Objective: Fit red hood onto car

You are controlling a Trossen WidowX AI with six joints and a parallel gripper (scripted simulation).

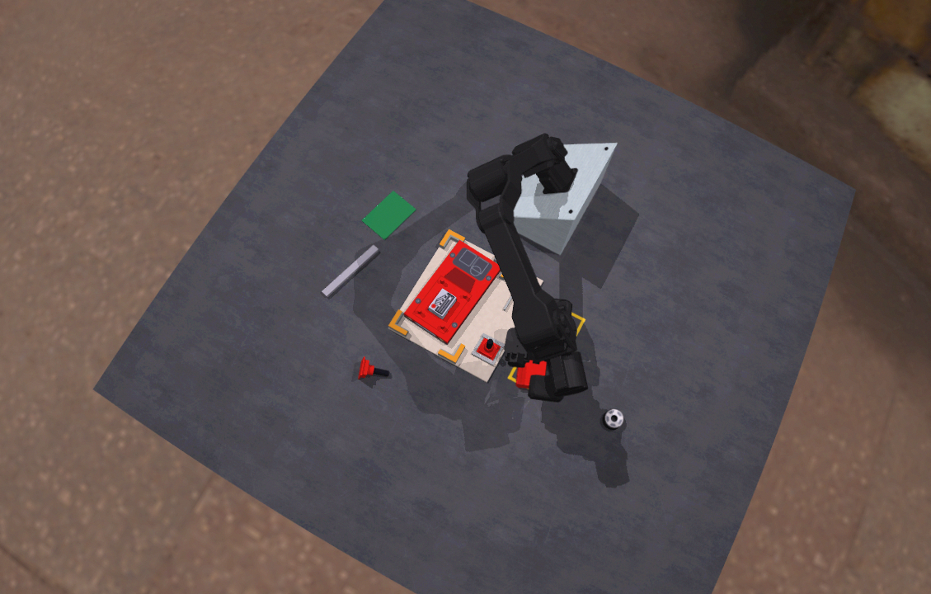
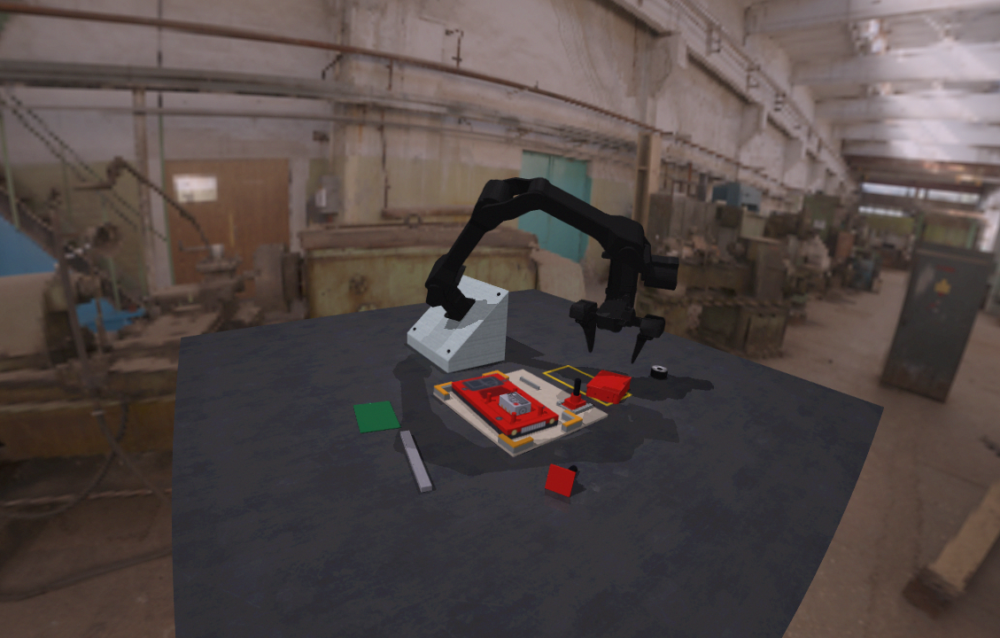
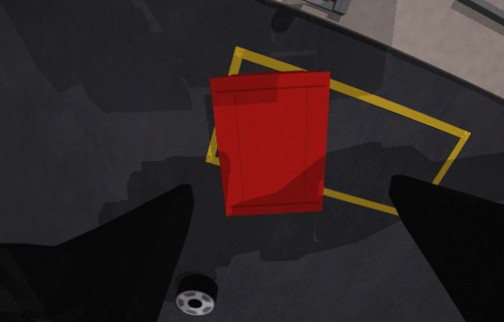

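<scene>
The red hood is 6 cm below my gripper tip. From my gripper tip the other things lie so: grey engine block 3 cm behind, 23 cm to the right, 5 cm below; then wheel 3 cm ahead, 17 cm to the left, 7 cm below; then beige jig plate 6 cm behind, 20 cm to the right, 7 cm below.
</scene>
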